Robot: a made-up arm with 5 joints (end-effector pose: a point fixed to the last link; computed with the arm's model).
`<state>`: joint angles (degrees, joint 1 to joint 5).
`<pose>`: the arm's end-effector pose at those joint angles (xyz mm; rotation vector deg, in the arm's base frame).
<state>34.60 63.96 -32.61 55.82 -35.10</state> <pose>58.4 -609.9 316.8 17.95 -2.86 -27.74</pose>
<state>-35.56 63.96 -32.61 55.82 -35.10</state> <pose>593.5 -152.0 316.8 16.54 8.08 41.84</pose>
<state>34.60 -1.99 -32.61 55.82 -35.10</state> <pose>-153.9 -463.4 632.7 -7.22 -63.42 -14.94</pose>
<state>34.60 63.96 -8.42 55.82 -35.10</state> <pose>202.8 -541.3 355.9 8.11 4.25 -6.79</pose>
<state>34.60 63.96 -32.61 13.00 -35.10</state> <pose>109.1 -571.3 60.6 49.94 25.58 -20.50</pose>
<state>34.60 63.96 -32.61 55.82 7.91</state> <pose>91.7 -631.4 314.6 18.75 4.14 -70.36</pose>
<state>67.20 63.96 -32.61 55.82 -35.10</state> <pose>-279.4 -545.2 316.8 17.05 -8.07 -60.05</pose>
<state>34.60 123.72 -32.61 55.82 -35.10</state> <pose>-64.7 -524.9 -25.2 37.79 54.03 -34.11</pose>
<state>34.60 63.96 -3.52 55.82 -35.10</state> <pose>228.7 -520.4 360.5 6.10 5.67 -2.55</pose>
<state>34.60 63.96 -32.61 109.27 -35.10</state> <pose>-90.0 -424.5 539.0 -23.54 -37.27 -32.92</pose>
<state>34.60 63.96 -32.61 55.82 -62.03</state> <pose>33.4 -610.1 313.6 16.63 -6.89 -1.03</pose>
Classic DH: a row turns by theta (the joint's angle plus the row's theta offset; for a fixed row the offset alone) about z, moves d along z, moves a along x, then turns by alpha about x. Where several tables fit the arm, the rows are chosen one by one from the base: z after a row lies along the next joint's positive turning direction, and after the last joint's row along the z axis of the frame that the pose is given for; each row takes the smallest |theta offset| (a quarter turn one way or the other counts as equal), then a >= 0, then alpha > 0; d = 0 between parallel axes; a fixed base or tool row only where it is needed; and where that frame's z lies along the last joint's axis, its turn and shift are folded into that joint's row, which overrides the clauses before.
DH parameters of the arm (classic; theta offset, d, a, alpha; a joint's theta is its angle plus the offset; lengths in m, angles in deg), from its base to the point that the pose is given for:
base (fixed): 0 0 0 180
joint 1: 0 -0.276 0.022 90
joint 2: -90 -0.192 0.074 90
joint 3: 0 -0.103 0.023 90
joint 4: -90 0.117 0.354 90
joint 5: 73.91 0 -0.0541 180
tool (fixed): 73.91 0.183 0 0

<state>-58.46 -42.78 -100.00 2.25 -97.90</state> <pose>526.8 127.3 473.9 -98.34 78.58 -105.32</pose>
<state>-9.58 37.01 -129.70 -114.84 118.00</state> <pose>208.9 253.8 413.1 -8.07 111.73 34.14</pose>
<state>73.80 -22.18 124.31 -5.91 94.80</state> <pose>137.5 -463.4 539.6 135.52 36.07 78.47</pose>
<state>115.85 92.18 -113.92 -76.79 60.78</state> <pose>56.1 -181.1 -99.5 -166.23 -16.36 9.37</pose>
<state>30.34 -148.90 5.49 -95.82 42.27</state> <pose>-183.8 -235.0 651.1 9.19 -56.40 -71.79</pose>
